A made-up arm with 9 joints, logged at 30 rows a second.
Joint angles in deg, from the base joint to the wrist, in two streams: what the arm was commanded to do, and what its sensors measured. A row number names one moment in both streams.
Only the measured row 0 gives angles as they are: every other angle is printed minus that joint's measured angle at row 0.
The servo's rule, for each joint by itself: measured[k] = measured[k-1] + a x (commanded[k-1-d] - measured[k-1]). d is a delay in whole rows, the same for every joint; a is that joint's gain. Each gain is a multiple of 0.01, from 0.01 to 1. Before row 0 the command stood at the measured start. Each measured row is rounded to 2 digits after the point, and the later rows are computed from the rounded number. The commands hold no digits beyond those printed.
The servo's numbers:
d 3
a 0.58 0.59 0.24 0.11 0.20 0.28 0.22 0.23 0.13
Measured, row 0:
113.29, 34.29, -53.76, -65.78, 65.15, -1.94, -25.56, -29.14, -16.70
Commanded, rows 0 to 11:
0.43, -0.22, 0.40, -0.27, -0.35, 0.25, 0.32, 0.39, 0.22
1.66, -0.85, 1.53, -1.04, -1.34, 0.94, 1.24, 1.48, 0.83
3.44, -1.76, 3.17, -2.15, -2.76, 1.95, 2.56, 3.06, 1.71
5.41, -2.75, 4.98, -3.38, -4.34, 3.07, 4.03, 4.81, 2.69
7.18, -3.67, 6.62, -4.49, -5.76, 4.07, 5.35, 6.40, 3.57
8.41, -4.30, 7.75, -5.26, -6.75, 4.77, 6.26, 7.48, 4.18
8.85, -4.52, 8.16, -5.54, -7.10, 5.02, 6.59, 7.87, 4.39
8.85, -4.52, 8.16, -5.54, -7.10, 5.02, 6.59, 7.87, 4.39
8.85, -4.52, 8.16, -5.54, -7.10, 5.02, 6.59, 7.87, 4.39
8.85, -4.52, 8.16, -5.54, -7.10, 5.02, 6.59, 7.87, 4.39
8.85, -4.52, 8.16, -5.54, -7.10, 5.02, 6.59, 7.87, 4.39
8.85, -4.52, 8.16, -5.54, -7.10, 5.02, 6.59, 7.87, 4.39
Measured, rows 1 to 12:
0.00, 0.00, 0.00, 0.00, 0.00, 0.00, 0.00, 0.00, 0.00
0.00, 0.00, 0.00, 0.00, 0.00, 0.00, 0.00, 0.00, 0.00
0.00, 0.00, 0.00, 0.00, 0.00, 0.00, 0.00, 0.00, 0.00
0.25, -0.13, 0.10, -0.03, -0.07, 0.07, 0.07, 0.09, 0.03
1.07, -0.55, 0.44, -0.14, -0.32, 0.31, 0.33, 0.41, 0.13
2.44, -1.26, 1.10, -0.36, -0.81, 0.77, 0.82, 1.02, 0.34
4.16, -2.14, 2.03, -0.69, -1.52, 1.41, 1.53, 1.89, 0.65
5.91, -3.04, 3.13, -1.11, -2.37, 2.15, 2.37, 2.93, 1.03
7.36, -3.78, 4.24, -1.57, -3.25, 2.88, 3.23, 3.98, 1.44
8.22, -4.22, 5.18, -2.01, -4.02, 3.48, 3.97, 4.87, 1.82
8.59, -4.40, 5.90, -2.40, -4.64, 3.91, 4.55, 5.56, 2.15
8.74, -4.47, 6.44, -2.75, -5.13, 4.22, 5.00, 6.09, 2.44

